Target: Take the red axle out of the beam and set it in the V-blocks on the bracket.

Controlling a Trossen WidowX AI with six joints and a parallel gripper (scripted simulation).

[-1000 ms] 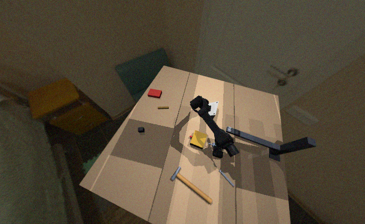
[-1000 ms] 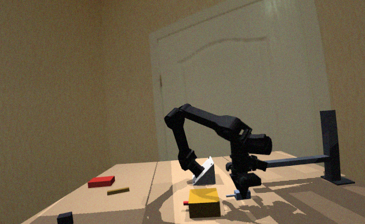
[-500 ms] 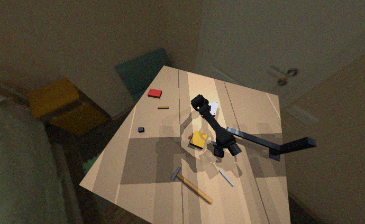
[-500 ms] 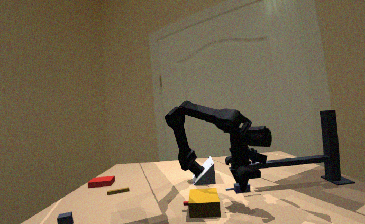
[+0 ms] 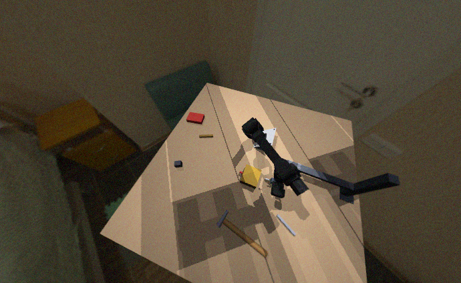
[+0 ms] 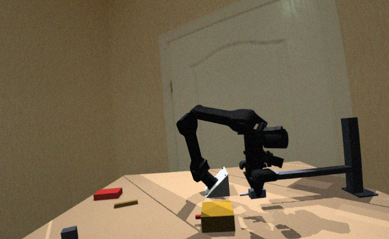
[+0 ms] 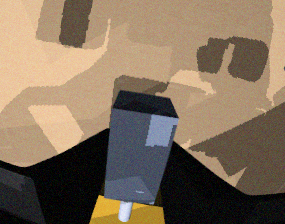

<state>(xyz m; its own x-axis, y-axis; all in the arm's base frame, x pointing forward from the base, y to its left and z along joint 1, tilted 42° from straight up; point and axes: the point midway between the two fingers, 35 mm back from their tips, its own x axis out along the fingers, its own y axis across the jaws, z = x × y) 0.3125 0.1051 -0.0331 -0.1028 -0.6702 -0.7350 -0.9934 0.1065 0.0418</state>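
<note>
The yellow beam lies 20 mm behind my gripper tip, 130 mm to the right of it and 60 mm below it. Also, from my gripper tip: blue-grey block (20 mm to the right, 10 mm above); olive stick (240 mm behind, 500 mm to the right, 70 mm below); grey rod (190 mm ahead, 100 mm to the left, 70 mm below).
</note>
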